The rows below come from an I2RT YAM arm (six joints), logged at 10 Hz.
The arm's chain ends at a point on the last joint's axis. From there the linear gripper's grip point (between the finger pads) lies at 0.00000 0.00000 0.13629 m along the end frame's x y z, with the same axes.
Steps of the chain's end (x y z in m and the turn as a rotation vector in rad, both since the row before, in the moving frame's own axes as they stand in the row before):
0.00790, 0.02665, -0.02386, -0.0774, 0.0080, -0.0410
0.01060, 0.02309, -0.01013, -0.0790, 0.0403, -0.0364
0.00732, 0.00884, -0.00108, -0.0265, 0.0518, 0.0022
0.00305, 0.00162, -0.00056, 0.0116, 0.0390, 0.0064
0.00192, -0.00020, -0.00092, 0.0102, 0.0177, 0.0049
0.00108, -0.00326, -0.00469, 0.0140, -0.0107, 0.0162
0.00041, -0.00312, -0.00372, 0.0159, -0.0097, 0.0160
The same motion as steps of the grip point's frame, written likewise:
0.00921, 0.03716, -0.02427, -0.0774, 0.0080, -0.0410
0.01628, 0.03374, -0.01067, -0.0790, 0.0403, -0.0364
0.01437, 0.01246, -0.00131, -0.0265, 0.0518, 0.0022
0.00837, 0.00006, -0.00067, 0.0116, 0.0390, 0.0064
0.00434, -0.00158, -0.00095, 0.0102, 0.0177, 0.0049
-0.00036, -0.00518, -0.00471, 0.0140, -0.0107, 0.0162
-0.00089, -0.00530, -0.00374, 0.0159, -0.0097, 0.0160

